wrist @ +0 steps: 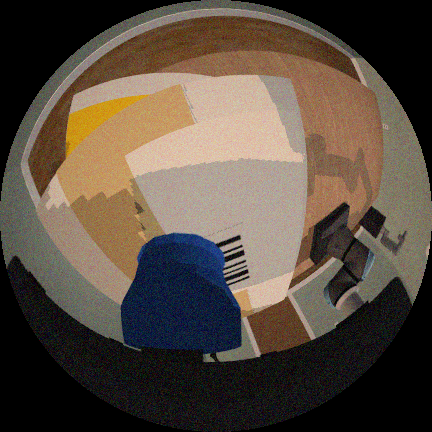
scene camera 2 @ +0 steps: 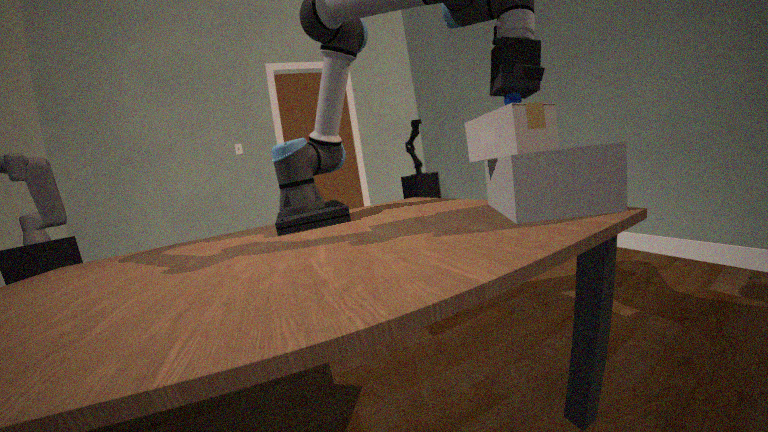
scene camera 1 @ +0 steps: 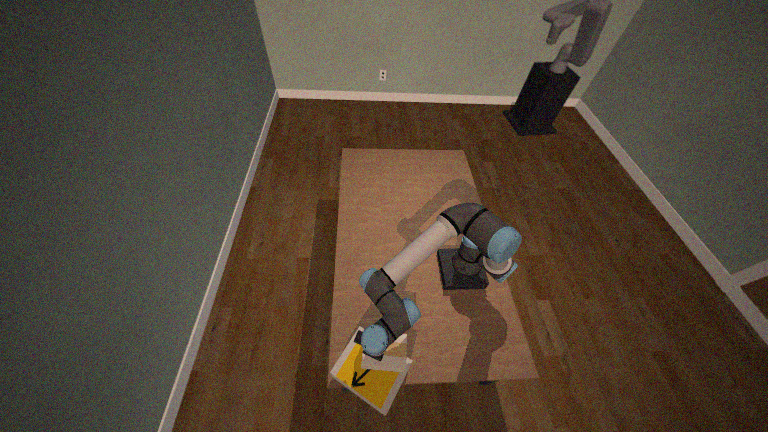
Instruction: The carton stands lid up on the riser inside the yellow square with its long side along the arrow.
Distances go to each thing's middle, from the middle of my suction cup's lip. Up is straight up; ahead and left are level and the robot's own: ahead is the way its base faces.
Now: the carton [scene camera 2: 517, 128] 2 cm behind my suction cup, 1 cm to the left of it and 6 cm below it. Also, from my suction cup: grey riser [scene camera 2: 589, 180] 2 cm ahead, 4 cm to the left, 17 cm below.
